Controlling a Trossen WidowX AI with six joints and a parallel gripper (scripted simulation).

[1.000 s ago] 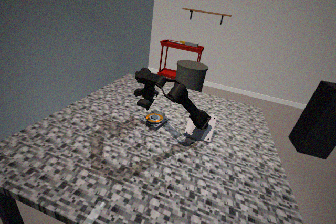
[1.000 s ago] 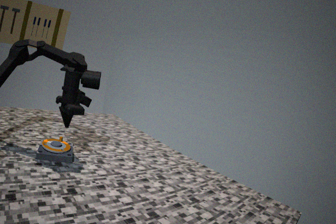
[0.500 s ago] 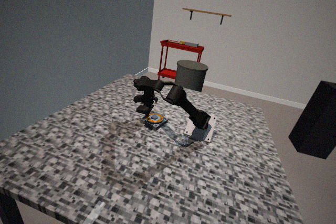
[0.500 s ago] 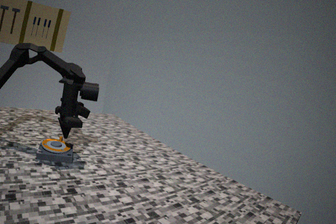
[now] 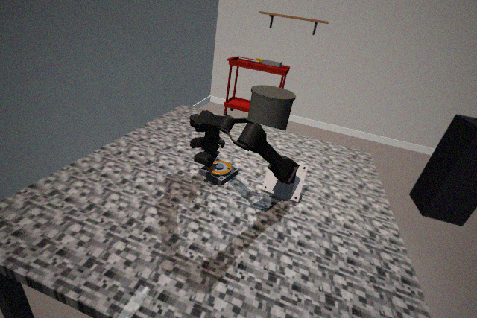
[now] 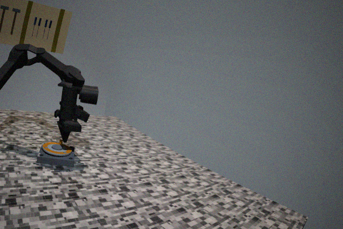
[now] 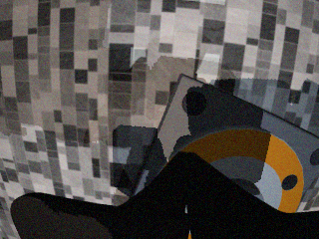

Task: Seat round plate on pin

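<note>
Right now my gripper tip is 30 mm past the round plate and 10 mm to the left of it. From my gripper tip the other things lie so: square grey base (40 mm behind, 30 mm to the right, 20 mm below).
</note>
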